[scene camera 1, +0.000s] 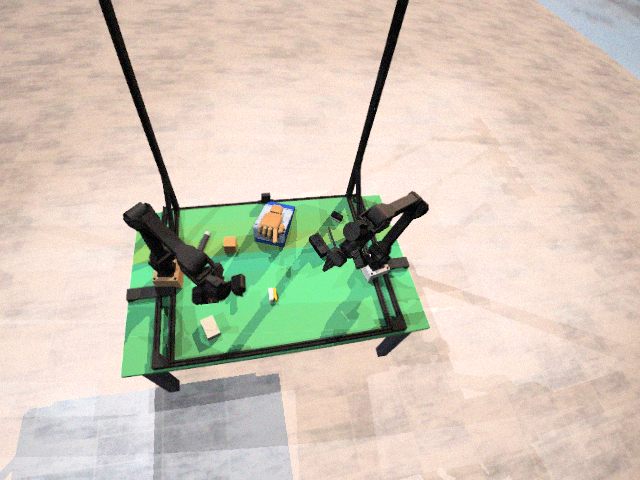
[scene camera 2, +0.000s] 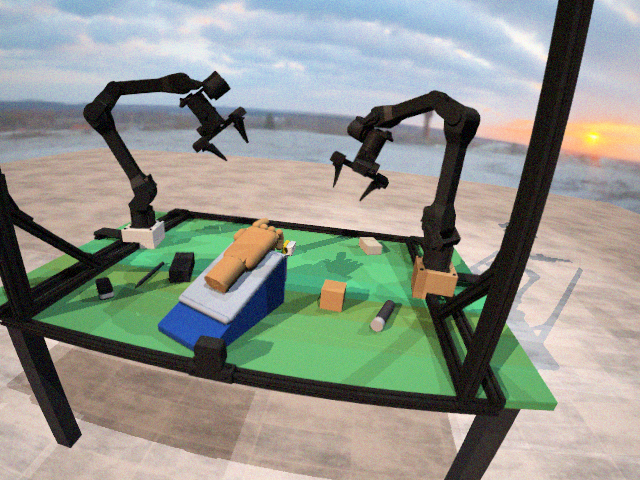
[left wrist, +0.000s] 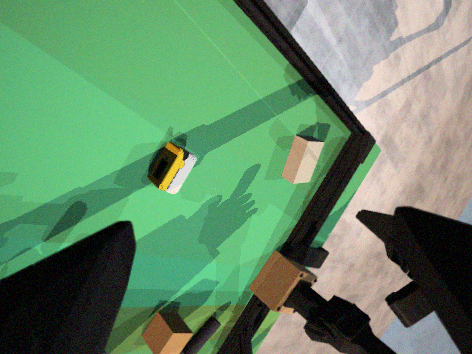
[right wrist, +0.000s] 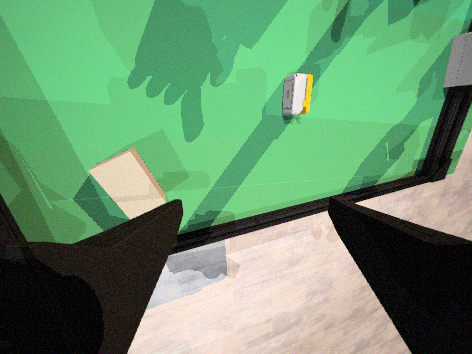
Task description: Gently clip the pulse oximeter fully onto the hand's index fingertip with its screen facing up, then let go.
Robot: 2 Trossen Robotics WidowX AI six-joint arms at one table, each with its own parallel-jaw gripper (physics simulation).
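Places are measured from the left arm's base along level axes (x ahead, y left, z up), in centimetres.
Where they show: left gripper, fingertip midpoint: [scene camera 1: 327, 267] [scene camera 2: 237, 151] [left wrist: 264, 227]; right gripper, fingertip midpoint: [scene camera 1: 230, 298] [scene camera 2: 346, 194] [left wrist: 358, 213] [right wrist: 255, 205]; left arm's base, link origin: [scene camera 1: 375, 263] [scene camera 2: 143, 225]; right arm's base, link origin: [scene camera 1: 166, 269] [scene camera 2: 436, 265] [left wrist: 297, 293].
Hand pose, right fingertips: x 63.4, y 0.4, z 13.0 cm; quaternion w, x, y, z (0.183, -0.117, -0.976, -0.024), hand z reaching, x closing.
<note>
Each offset is from my right fingertips to the top centre of the thing. "spot": to the spot under its first point.
The pulse oximeter @(dx -16.9, dy -3.4, dz -15.7 cm) [scene camera 1: 272, 295] [scene camera 2: 289, 248] [left wrist: 171, 168] [right wrist: 298, 94], white with a yellow face, lies on its side on the green table. Its dark screen faces sideways, seen in the left wrist view. The tan hand [scene camera 1: 271, 217] [scene camera 2: 253, 242] rests on a blue wedge @(spot: dx -35.5, dy -46.8, dz -16.1 cm) [scene camera 2: 191, 328] with a pale pad; its index finger [scene camera 1: 275, 235] sticks out past the other fingers. My left gripper [scene camera 2: 237, 150] [left wrist: 264, 227] is open and empty, high above the table. My right gripper [scene camera 2: 347, 192] [right wrist: 255, 205] is open and empty, also high above the table. Neither touches the oximeter.
An orange cube @(dx -7.0, dy -32.8, dz -13.8 cm) [scene camera 1: 230, 244] [scene camera 2: 332, 295] and a dark cylinder @(dx +3.7, dy -38.8, dz -16.1 cm) [scene camera 2: 382, 315] lie near the wedge. A cream block @(dx +10.2, dy +1.3, dz -15.8 cm) [scene camera 1: 210, 327] [right wrist: 131, 185] lies near the frame rail. A black box @(dx -45.1, dy -19.6, dz -15.3 cm) [scene camera 1: 317, 245] [scene camera 2: 181, 267], a pen @(dx -53.1, dy -22.3, dz -17.9 cm) [scene camera 2: 149, 274] and a small black block @(dx -60.2, dy -32.3, dz -15.6 cm) [scene camera 2: 104, 288] lie beyond the wedge.
</note>
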